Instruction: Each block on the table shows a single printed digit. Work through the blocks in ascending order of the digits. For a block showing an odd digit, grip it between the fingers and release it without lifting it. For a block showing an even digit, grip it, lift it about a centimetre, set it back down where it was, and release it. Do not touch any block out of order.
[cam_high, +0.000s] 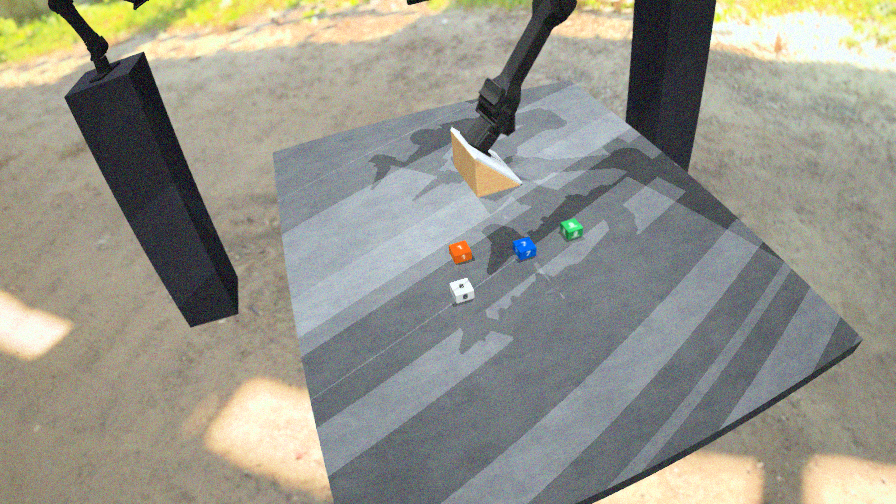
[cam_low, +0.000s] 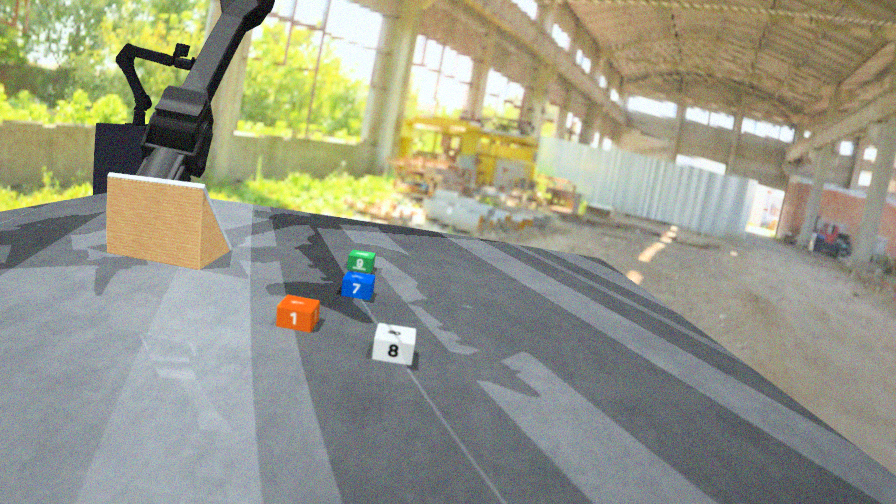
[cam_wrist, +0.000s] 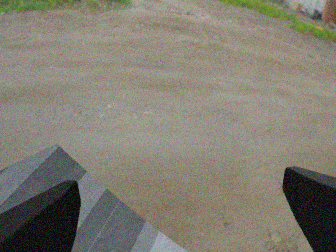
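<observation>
Right now my gripper tip is 8 cm short of the orange block marked 1, 6 cm to the right of it and 46 cm above it. The rest, counted from my gripper tip: white block marked 8: 17 cm ahead, 3 cm to the left, 46 cm below; blue block marked 7: 11 cm ahead, 17 cm to the left, 46 cm below; green block: 10 cm ahead, 27 cm to the left, 46 cm below.
</observation>
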